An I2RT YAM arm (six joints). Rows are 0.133 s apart.
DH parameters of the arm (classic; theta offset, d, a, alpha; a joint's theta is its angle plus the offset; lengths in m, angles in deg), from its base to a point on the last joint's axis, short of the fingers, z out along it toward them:
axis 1: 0 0.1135 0.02 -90
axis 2: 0 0 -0.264 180
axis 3: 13.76 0 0.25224 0
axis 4: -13.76 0 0.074 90
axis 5: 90 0 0 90
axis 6: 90 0.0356 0 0
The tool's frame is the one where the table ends.
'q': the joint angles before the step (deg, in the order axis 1, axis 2, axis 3, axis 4, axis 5, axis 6). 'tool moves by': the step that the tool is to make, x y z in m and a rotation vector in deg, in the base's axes. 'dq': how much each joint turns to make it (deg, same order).
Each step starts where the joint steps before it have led.
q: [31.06, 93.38, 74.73, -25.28, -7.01, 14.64]
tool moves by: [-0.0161, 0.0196, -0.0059, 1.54, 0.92, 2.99]
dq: [3.91, -0.49, -1.97, 1.80, -0.58, 1.95]
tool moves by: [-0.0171, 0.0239, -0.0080, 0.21, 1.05, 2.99]
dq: [4.69, 0.60, -1.04, 1.15, 0.67, 1.77]
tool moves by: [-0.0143, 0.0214, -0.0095, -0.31, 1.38, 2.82]
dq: [4.02, 1.40, -0.33, 0.65, 0.38, 1.34]
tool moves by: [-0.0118, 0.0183, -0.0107, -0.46, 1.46, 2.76]
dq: [3.27, 1.79, -0.10, 0.64, -0.16, 0.87]
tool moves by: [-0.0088, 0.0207, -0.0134, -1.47, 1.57, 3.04]
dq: [3.07, 3.24, 1.26, -0.14, -0.13, 0.16]
